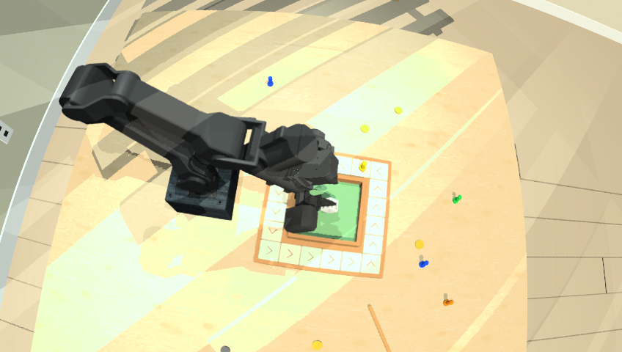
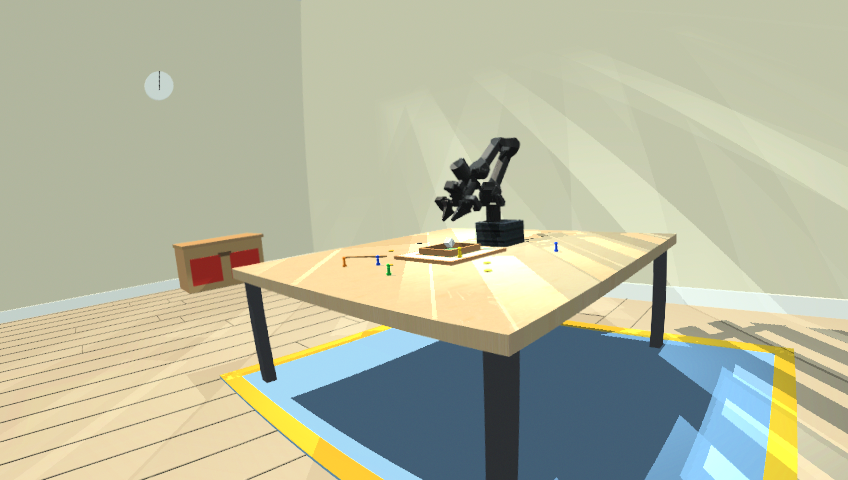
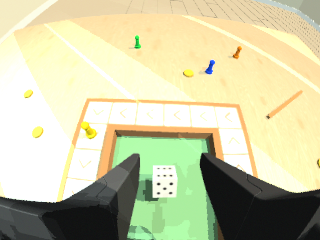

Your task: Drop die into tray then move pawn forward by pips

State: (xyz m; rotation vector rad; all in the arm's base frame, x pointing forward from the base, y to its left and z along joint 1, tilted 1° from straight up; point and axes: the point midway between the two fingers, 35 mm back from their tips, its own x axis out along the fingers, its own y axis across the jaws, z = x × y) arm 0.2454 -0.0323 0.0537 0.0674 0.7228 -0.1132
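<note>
My gripper tip is 100 mm to the right of the yellow pawn, 100 mm above it and 80 mm short of it. From my gripper tip the other things lie so: white die: 80 mm below; green dice tray: 120 mm below; thin wooden stick: 310 mm to the right, 120 mm below, 110 mm ahead.
</note>
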